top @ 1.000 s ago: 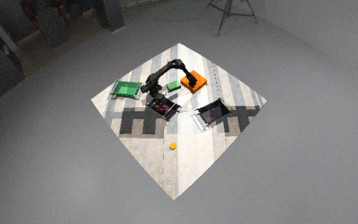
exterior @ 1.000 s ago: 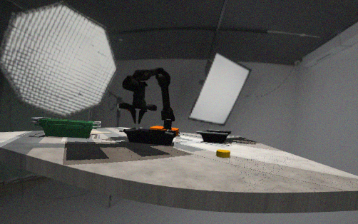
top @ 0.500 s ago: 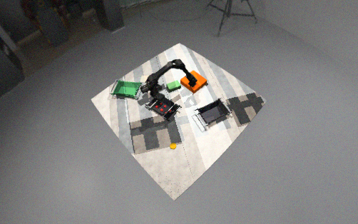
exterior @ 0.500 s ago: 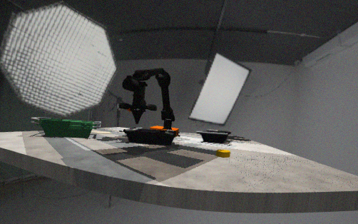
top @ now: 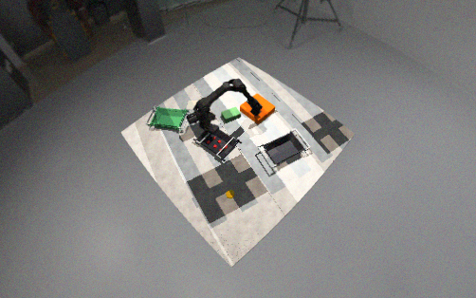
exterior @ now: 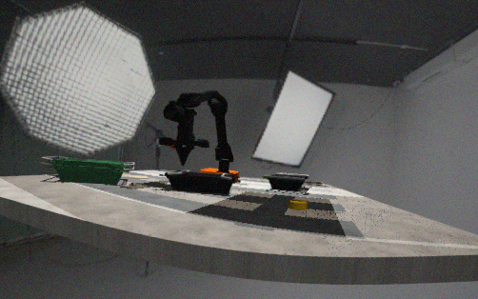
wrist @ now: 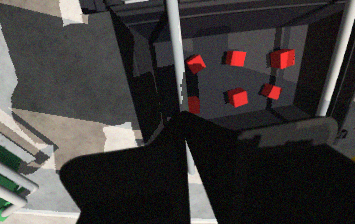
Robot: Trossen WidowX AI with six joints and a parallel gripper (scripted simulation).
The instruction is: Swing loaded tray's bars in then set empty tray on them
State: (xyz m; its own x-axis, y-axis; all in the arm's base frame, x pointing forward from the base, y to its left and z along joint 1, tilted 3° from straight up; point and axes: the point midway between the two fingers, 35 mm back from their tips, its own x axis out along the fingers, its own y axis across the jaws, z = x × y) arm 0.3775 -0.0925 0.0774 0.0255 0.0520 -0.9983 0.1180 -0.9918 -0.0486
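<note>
Now: gripper tip 280 mm past the black tray, 430 mm to the right of it and 40 mm above it. Round my gripper tip: light green block (250 mm behind, 40 mm to the right, 70 mm below); yellow disc (180 mm ahead, 400 mm to the left, 80 mm below).
</note>
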